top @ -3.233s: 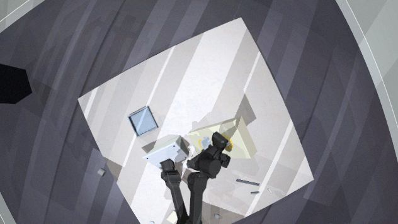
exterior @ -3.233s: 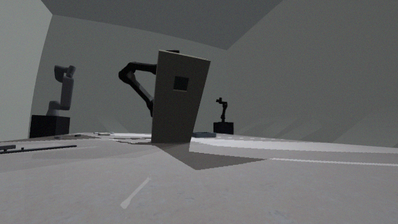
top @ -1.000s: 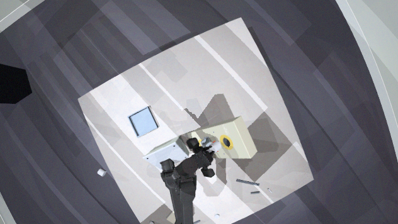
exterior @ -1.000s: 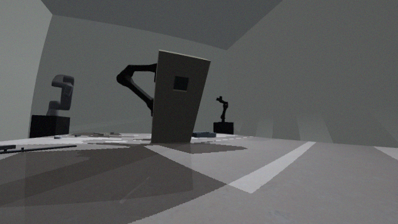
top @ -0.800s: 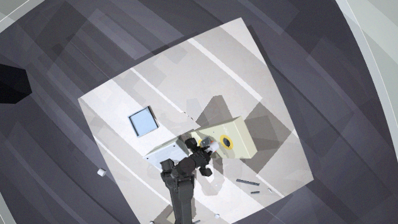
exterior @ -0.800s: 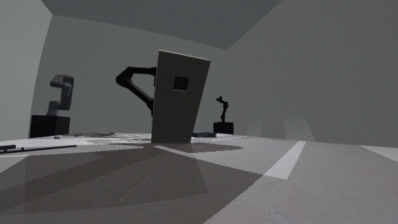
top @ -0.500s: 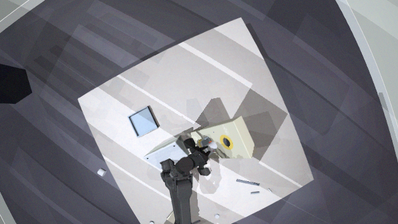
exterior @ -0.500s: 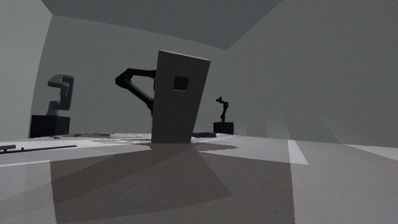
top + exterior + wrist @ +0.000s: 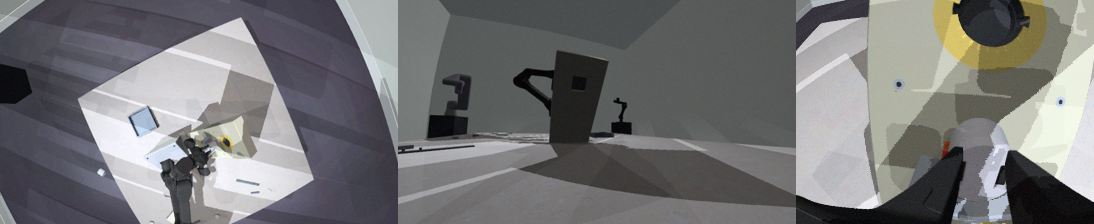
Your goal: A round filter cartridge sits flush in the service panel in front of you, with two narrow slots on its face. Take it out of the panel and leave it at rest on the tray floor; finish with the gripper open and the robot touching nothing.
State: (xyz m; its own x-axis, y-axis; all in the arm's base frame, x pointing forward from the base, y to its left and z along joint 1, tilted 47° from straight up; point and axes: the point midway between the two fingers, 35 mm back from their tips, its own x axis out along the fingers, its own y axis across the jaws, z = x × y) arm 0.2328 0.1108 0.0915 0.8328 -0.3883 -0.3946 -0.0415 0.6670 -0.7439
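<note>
Now: the round filter cartridge 1 cm ahead of my gripper tip and 3 cm below it. From my gripper tip the other things lie so: cream service panel 5 cm ahead, 5 cm below; then blue tray 33 cm behind, 27 cm to the left, 22 cm below.
</note>
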